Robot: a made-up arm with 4 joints.
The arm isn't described. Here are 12 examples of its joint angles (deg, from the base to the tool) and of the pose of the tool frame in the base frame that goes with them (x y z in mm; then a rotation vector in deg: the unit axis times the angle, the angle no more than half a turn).
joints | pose
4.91 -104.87 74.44 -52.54 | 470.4 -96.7 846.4 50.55 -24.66 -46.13
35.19 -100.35 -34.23 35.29 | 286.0 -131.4 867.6 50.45 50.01 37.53
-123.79 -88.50 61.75 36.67 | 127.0 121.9 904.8 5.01 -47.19 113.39
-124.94 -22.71 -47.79 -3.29 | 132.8 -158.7 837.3 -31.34 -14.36 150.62
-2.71 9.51 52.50 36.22 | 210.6 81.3 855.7 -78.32 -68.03 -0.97
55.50 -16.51 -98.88 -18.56 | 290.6 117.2 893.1 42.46 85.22 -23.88
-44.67 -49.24 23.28 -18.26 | 207.3 84.1 935.9 26.26 -14.45 50.48
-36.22 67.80 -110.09 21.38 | 34.3 -5.9 603.1 -76.95 26.68 42.53
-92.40 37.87 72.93 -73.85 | -19.7 -123.0 724.1 -94.39 96.77 -79.95
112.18 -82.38 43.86 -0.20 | 179.1 -220.1 853.9 -13.72 13.28 -109.02
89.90 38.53 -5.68 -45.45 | 347.3 41.0 660.5 -56.63 -4.30 -45.98
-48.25 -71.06 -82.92 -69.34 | 251.4 73.9 977.1 17.97 118.86 22.02
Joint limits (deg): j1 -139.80..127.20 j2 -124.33..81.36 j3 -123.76..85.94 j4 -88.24..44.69
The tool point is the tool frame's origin. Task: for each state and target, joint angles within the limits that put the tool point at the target. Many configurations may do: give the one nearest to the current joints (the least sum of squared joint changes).
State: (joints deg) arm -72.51 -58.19 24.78 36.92
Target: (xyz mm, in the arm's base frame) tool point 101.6 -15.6 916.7
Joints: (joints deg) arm -109.43 -48.91 16.24 -2.46
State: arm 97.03 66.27 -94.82 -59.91
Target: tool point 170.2 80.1 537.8
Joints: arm 66.10 81.19 -108.54 -19.41
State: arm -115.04 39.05 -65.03 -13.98
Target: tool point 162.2 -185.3 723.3
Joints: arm -133.01 8.72 -65.57 0.98
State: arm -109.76 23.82 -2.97 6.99
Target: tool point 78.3 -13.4 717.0
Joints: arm -82.98 40.94 1.58 20.17
